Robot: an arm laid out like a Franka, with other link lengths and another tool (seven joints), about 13 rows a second.
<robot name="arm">
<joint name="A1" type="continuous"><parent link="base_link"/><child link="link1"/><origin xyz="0 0 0.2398" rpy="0 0 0"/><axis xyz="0 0 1"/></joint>
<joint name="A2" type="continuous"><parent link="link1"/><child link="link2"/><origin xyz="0 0 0" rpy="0 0 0"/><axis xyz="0 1 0"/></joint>
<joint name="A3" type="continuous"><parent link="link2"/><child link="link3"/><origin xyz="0 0 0.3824" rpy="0 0 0"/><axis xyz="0 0 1"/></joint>
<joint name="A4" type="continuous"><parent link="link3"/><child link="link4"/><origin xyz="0.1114 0 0" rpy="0 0 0"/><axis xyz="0 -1 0"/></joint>
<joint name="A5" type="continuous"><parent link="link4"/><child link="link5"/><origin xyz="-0.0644 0 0.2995" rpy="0 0 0"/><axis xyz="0 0 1"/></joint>
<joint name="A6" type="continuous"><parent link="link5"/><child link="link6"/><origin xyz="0 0 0" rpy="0 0 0"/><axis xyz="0 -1 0"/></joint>
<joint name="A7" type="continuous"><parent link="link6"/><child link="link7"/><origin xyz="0.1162 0 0" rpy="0 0 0"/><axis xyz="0 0 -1"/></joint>
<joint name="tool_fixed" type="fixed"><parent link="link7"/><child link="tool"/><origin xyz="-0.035 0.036 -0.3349" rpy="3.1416 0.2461 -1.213"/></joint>
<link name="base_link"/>
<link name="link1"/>
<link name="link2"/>
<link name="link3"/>
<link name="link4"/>
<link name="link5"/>
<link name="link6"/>
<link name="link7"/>
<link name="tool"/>
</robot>
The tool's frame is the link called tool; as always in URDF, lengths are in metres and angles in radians. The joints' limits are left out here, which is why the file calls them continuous.
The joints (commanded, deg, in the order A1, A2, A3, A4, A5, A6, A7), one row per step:
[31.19, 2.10, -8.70, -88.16, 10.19, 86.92, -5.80]
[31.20, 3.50, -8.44, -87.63, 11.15, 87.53, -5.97]
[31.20, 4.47, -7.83, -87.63, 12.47, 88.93, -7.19]
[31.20, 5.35, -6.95, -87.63, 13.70, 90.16, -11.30]
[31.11, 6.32, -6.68, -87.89, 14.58, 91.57, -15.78]
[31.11, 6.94, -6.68, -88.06, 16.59, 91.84, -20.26]
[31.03, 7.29, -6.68, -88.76, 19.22, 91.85, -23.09]
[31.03, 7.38, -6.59, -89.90, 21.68, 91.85, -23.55]
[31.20, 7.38, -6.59, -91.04, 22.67, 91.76, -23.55]
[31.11, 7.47, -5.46, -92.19, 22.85, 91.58, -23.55]
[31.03, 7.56, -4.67, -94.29, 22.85, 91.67, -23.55]
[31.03, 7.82, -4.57, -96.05, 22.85, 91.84, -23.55]
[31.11, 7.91, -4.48, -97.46, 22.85, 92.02, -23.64]
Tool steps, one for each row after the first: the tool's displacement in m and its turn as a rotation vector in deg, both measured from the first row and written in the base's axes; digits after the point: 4 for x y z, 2 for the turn. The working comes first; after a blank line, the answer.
Tool pose at each row, in the base's axes (x y z in m, rotation vector in deg; the steps are taken from these numbers as rounded here):
[0.4111, 0.2702, 0.3528, -156.48, 58.16, 33.09]
[0.4157, 0.2807, 0.3461, -156.14, 57.51, 34.08]
[0.4187, 0.2948, 0.3410, -155.86, 54.73, 34.68]
[0.4187, 0.3074, 0.3361, -157.13, 47.66, 35.26]
[0.4232, 0.3126, 0.3279, -158.26, 41.28, 35.41]
[0.4201, 0.3197, 0.3244, -158.26, 34.77, 37.06]
[0.4124, 0.3287, 0.3216, -156.89, 30.72, 39.72]
[0.4021, 0.3389, 0.3193, -154.88, 29.98, 42.71]
[0.3935, 0.3423, 0.3148, -154.17, 30.07, 44.85]
[0.3809, 0.3471, 0.3078, -154.57, 29.19, 47.10]
[0.3675, 0.3469, 0.2952, -155.09, 29.23, 49.94]
[0.3594, 0.3436, 0.2832, -155.35, 30.04, 52.25]
[0.3524, 0.3414, 0.2749, -155.57, 30.40, 53.92]

[0.0046, 0.0105, -0.0067, 0.62, 0.51, 0.32]
[0.0076, 0.0246, -0.0118, 2.06, 0.42, 1.82]
[0.0076, 0.0372, -0.0167, 3.79, -0.07, 6.40]
[0.0121, 0.0424, -0.0249, 5.13, -0.69, 10.57]
[0.0090, 0.0495, -0.0284, 7.38, -0.39, 14.64]
[0.0013, 0.0585, -0.0312, 9.97, 0.76, 16.90]
[-0.0090, 0.0687, -0.0335, 12.06, 2.50, 16.96]
[-0.0176, 0.0721, -0.0380, 12.67, 3.95, 16.86]
[-0.0302, 0.0769, -0.0450, 12.54, 5.53, 17.74]
[-0.0436, 0.0767, -0.0576, 11.98, 7.64, 18.14]
[-0.0517, 0.0734, -0.0696, 11.40, 9.42, 17.92]
[-0.0587, 0.0712, -0.0779, 11.00, 10.67, 17.92]

